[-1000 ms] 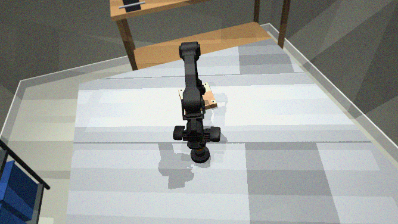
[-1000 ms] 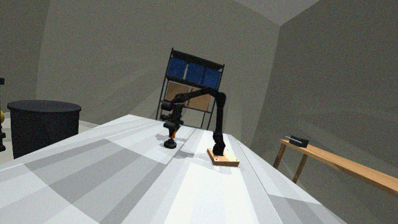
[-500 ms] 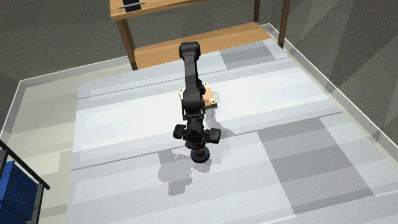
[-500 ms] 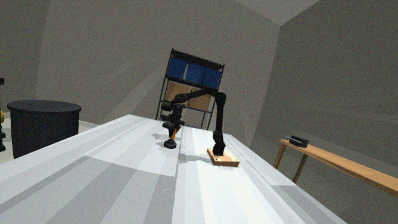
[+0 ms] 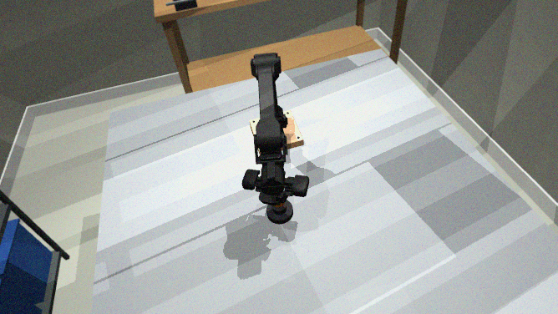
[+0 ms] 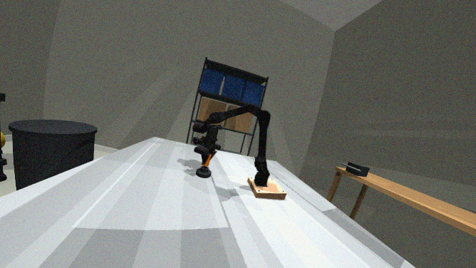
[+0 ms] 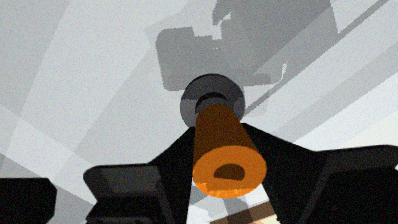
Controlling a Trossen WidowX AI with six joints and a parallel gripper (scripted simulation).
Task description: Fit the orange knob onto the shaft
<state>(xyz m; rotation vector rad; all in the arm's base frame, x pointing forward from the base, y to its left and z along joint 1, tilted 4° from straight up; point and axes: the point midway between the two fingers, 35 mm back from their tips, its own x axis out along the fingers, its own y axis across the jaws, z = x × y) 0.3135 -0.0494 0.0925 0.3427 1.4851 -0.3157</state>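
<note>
Right now the orange knob is 2 cm above my gripper tip. Also, from my gripper tip: dark round pedestal (4 cm below).
</note>
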